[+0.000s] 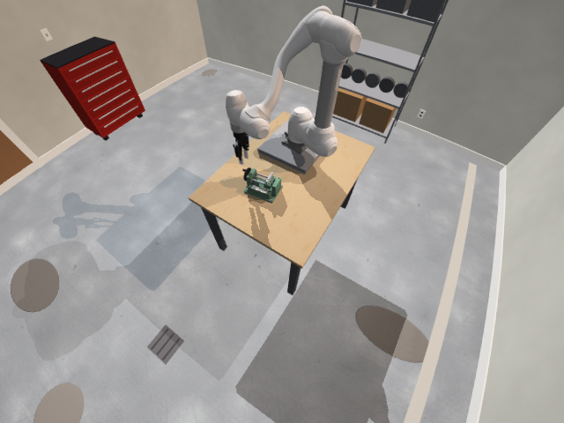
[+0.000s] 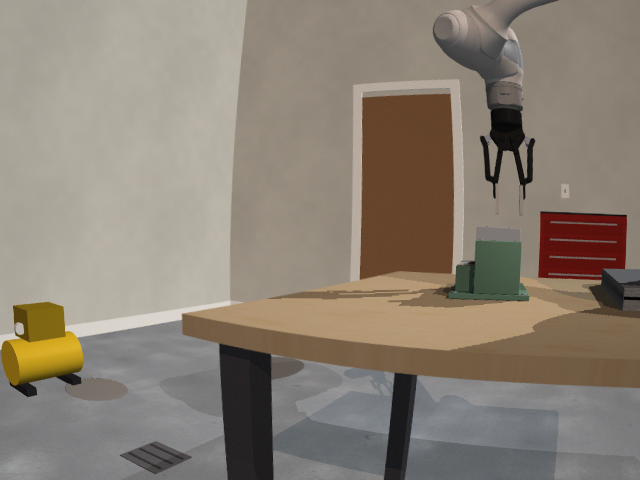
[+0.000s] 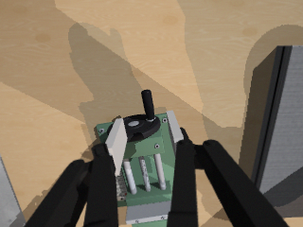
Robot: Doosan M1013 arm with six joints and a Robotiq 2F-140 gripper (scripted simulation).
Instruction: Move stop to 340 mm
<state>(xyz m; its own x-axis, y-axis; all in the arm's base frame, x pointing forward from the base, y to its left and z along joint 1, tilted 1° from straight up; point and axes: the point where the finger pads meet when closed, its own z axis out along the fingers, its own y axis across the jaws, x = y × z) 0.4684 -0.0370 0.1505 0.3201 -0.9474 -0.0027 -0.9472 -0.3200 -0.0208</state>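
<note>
My gripper is now 12 cm above the black handwheel handle. The rest, counted from my hand: grey stop block 19 cm to the left, 9 cm below, 3 cm behind.
</note>
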